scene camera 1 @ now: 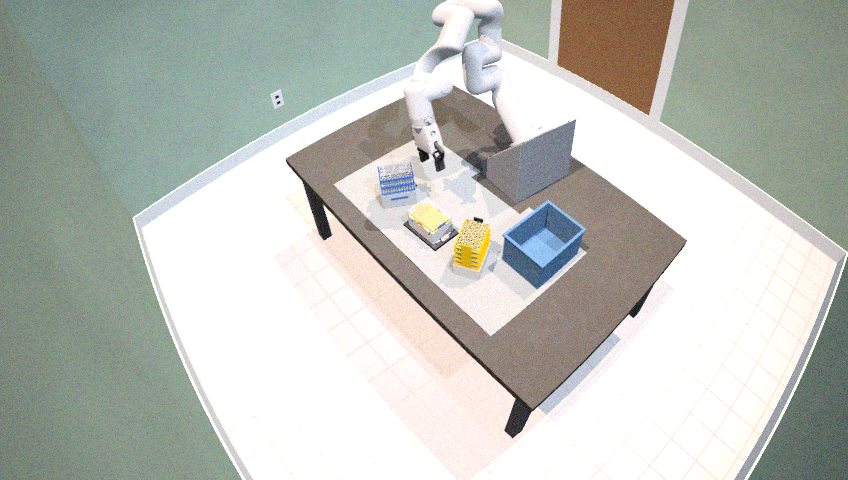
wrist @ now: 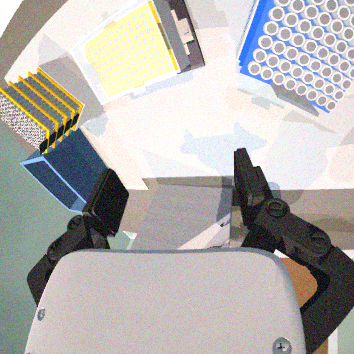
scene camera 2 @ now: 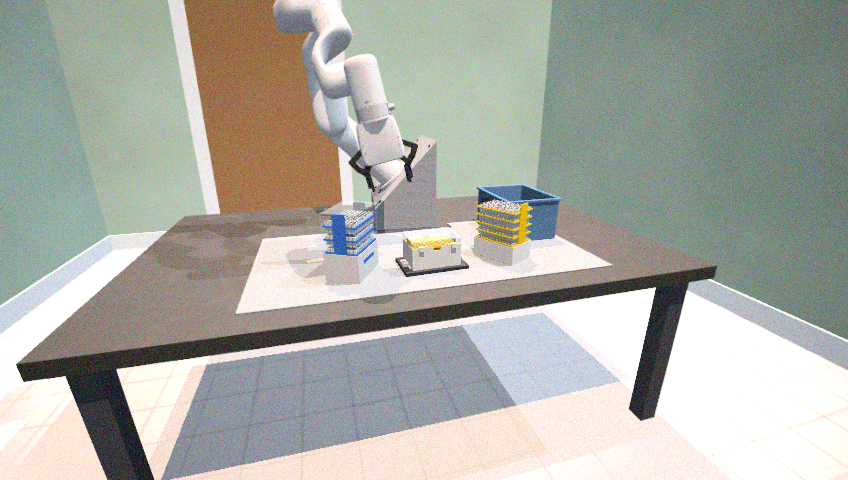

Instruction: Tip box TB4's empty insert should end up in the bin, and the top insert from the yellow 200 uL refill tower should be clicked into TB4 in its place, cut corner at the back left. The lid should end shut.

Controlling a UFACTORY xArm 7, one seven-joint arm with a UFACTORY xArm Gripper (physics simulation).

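Tip box TB4 [scene camera 1: 429,221] [scene camera 2: 432,256] [wrist: 131,52] is a pale box with a yellow insert under a clear lid that looks shut. It sits on a dark base plate [scene camera 2: 437,271]. The yellow refill tower [scene camera 1: 471,245] [scene camera 2: 502,223] [wrist: 42,112], stacked inserts on a pale base, stands between the box and the bin. The blue bin [scene camera 1: 538,264] [scene camera 2: 546,221] [wrist: 75,160] is open-topped; its inside floor looks bare in scene camera 1. My gripper [scene camera 1: 431,161] [scene camera 2: 390,184] [wrist: 173,173] is open and empty, in the air near the blue tower, apart from everything. The inserts' cut corners are too small to tell.
A blue refill tower [scene camera 1: 396,181] [scene camera 2: 351,237] [wrist: 300,50] stands on the other side of the tip box from the yellow one. A tall grey robot mount [scene camera 1: 544,163] [scene camera 2: 416,199] [wrist: 182,210] rises behind the white mat [scene camera 1: 490,318] [scene camera 2: 270,294] on the dark table [scene camera 1: 606,285] [scene camera 2: 130,285].
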